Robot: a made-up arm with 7 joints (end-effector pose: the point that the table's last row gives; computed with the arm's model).
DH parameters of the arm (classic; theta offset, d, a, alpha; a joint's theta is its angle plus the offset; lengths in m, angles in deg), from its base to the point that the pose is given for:
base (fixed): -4.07 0 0 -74.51
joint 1: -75.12 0.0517 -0.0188 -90
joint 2: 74 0 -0.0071 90
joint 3: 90 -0.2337 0.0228 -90
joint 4: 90 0.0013 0.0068 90
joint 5: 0 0.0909 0 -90
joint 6: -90 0 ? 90
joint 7: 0 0 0 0
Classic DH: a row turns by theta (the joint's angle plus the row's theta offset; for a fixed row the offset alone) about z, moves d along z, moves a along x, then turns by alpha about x.
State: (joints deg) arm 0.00 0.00 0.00 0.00 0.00 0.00 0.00
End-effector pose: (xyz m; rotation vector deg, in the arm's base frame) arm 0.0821 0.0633 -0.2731 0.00 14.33 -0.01
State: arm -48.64 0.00 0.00 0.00 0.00 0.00 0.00
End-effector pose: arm 0.2638 0.0092 -0.1251 -1.65 -32.49 -13.12
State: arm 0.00 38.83 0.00 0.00 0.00 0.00 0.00
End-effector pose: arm 0.0966 0.2122 -0.2165 38.63 13.77 -4.87
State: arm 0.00 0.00 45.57 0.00 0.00 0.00 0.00
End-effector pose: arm 0.0384 0.1679 -0.2620 5.70 13.56 45.32
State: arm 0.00 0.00 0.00 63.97 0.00 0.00 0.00
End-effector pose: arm -0.0181 0.0633 -0.3589 0.01 78.30 -0.01
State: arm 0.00 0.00 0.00 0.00 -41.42 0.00 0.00
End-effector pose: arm 0.0821 0.0633 -0.2731 -41.20 13.70 5.17
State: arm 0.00 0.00 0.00 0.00 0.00 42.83 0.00
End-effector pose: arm 0.0678 0.0633 -0.2929 0.01 57.16 -0.01
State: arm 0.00 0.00 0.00 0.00 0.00 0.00 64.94
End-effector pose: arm 0.0821 0.0633 -0.2731 8.12 12.76 64.58
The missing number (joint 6, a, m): 0.0334
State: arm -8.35 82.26 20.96 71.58 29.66 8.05 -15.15
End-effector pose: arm 0.0604 0.4080 -0.0309 72.78 79.05 43.44
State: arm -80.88 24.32 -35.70 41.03 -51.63 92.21 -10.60
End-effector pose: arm 0.3296 0.0433 -0.0818 12.80 82.84 -31.49
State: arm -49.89 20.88 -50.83 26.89 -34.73 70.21 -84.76
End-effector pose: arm 0.2360 0.0468 -0.2363 -28.88 96.74 -95.77
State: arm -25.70 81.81 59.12 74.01 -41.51 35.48 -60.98
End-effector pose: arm 0.0814 0.4018 -0.0197 -33.79 -8.19 6.77
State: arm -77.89 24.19 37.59 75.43 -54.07 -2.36 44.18
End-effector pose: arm 0.3534 0.1461 -0.0906 -69.46 23.72 59.62
